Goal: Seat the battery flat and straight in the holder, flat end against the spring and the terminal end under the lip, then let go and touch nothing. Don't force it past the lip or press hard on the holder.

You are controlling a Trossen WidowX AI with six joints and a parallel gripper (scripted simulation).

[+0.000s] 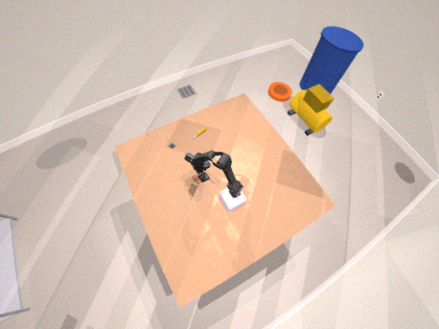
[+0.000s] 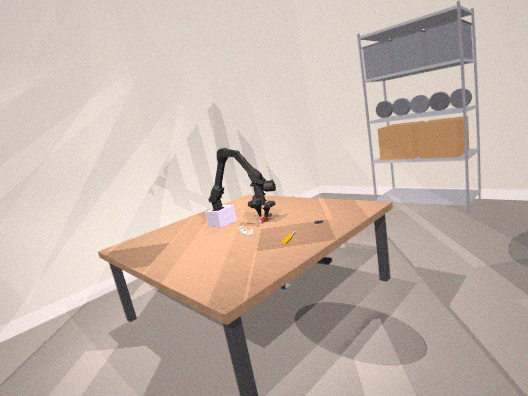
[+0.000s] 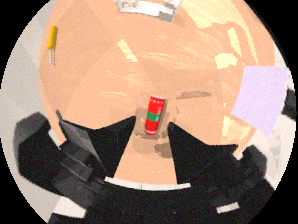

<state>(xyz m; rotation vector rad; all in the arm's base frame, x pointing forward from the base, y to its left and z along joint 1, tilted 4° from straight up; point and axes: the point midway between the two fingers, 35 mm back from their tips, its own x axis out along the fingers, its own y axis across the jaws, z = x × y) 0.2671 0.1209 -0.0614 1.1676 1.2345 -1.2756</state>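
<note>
My gripper tip is now 20 mm above the battery. From my gripper tip the other things lie so: small dark square 360 mm ahead, 70 mm to the left, 30 mm below; yellow screwdriver 340 mm ahead, 180 mm to the right, 20 mm below.
</note>
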